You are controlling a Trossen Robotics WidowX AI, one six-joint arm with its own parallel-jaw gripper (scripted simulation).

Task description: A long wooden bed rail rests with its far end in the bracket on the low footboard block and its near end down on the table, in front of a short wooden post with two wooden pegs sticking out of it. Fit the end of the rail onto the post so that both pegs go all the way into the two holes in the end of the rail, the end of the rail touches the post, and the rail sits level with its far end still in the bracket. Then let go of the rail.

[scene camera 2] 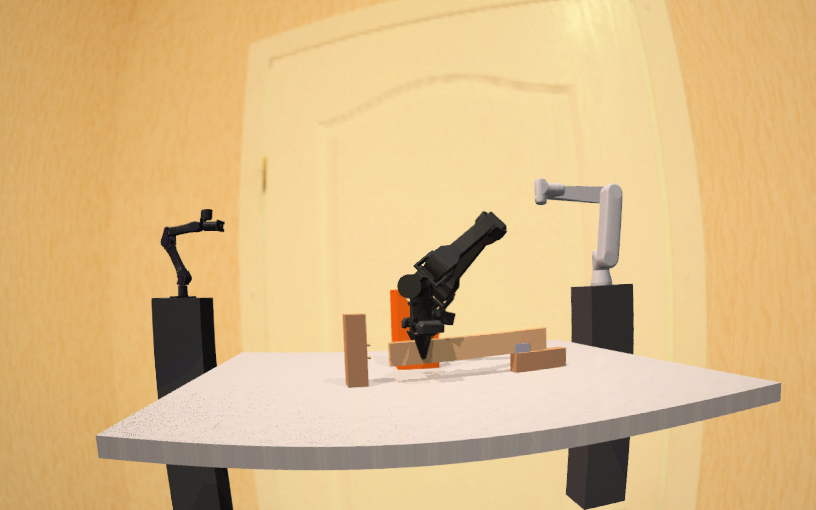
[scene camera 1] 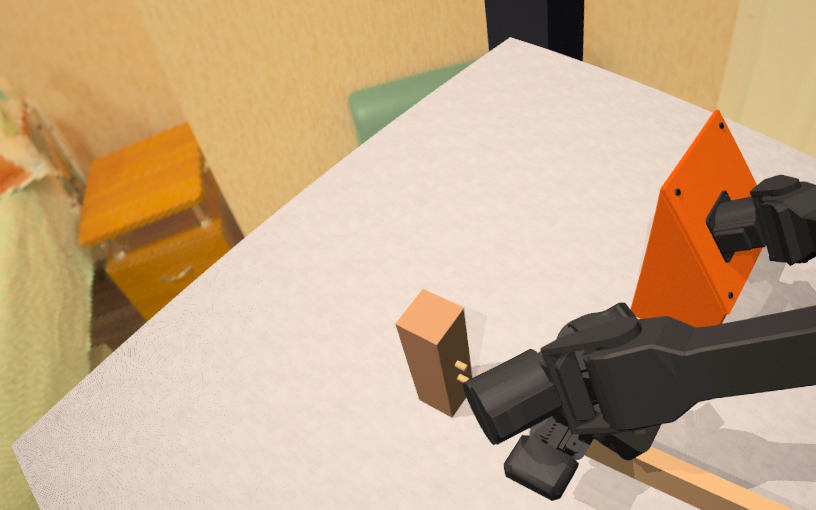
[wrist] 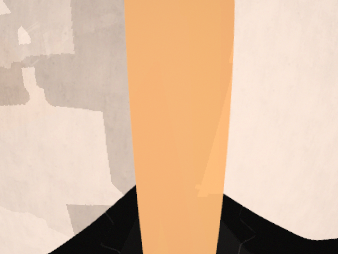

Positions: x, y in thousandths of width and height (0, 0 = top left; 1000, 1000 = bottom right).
my gripper: scene camera 2 518, 703; scene camera 1 697, 854; wrist 504, 730
